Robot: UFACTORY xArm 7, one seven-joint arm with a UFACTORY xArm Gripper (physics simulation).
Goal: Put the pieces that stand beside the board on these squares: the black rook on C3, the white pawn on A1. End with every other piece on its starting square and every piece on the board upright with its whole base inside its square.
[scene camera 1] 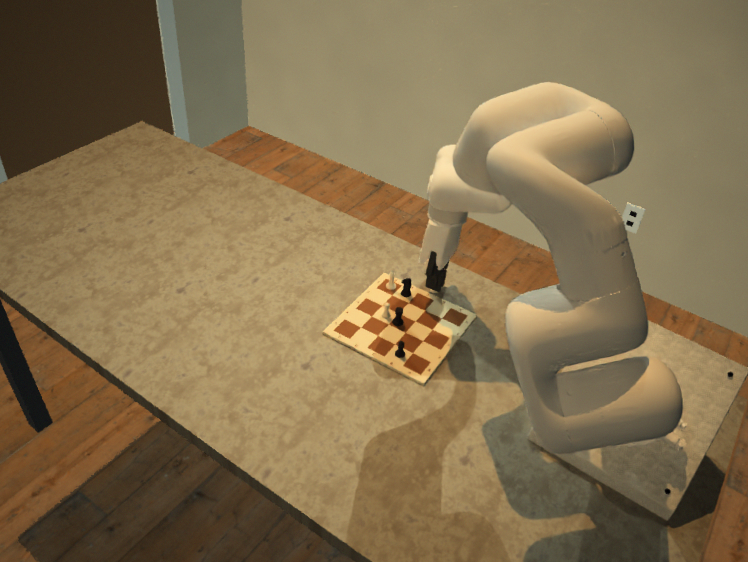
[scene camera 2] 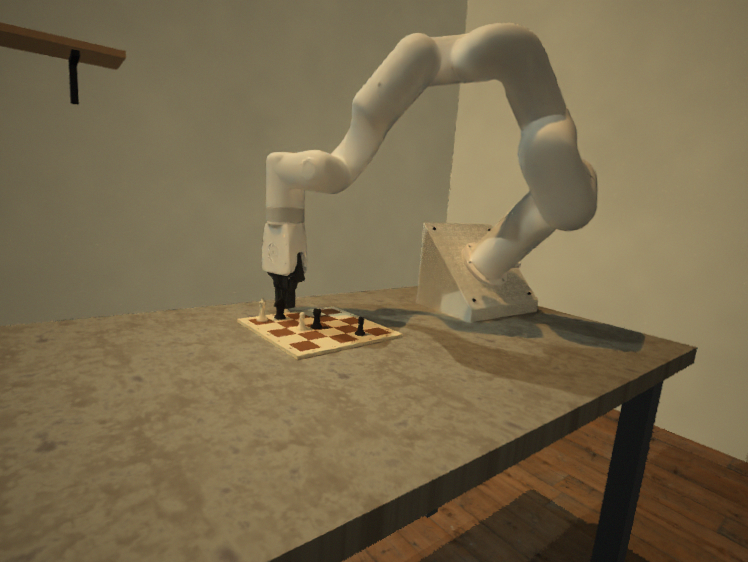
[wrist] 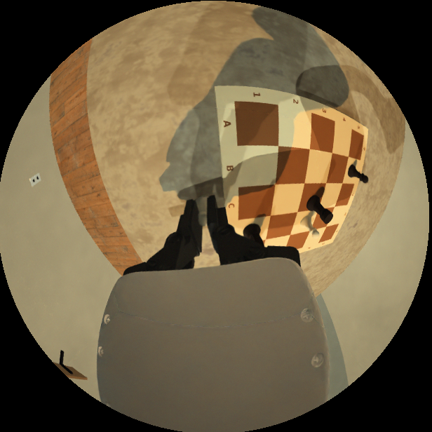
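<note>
My gripper points down just outside the board's row-1 edge, near C. Its fingers are almost together on a pale piece, the white pawn, which shows in the narrow gap; whether its base touches the table cannot be told. The black rook stands upright on C3 of the board. Square A1 is dark and bare.
A black knight stands on D1 close to the fingers. A tall white piece stands on E1. Another white piece stands on D3, beside the rook. A small black piece stands on B5.
</note>
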